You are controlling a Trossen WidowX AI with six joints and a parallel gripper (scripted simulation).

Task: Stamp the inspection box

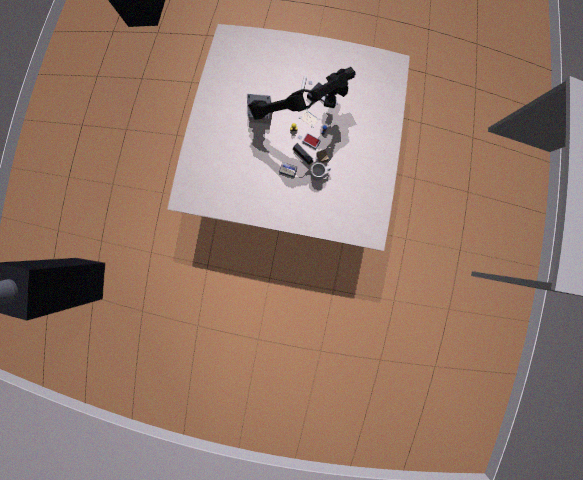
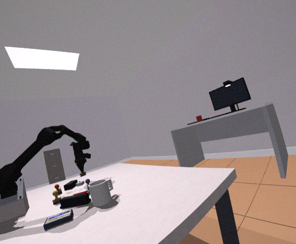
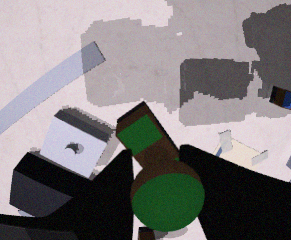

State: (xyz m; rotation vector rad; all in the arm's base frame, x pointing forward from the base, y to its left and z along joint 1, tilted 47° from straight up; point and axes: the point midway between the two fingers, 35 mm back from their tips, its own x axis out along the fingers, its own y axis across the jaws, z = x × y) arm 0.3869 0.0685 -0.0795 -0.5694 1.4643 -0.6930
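My gripper tip is now 80 mm past the red ink pad, 230 mm to the left of it and 80 mm above it. Also, from my gripper tip: black block 80 mm behind, 90 mm to the left, 70 mm below; grey strip 20 mm ahead, 100 mm to the left, 90 mm below; green-knobbed stamp right at my gripper tip.
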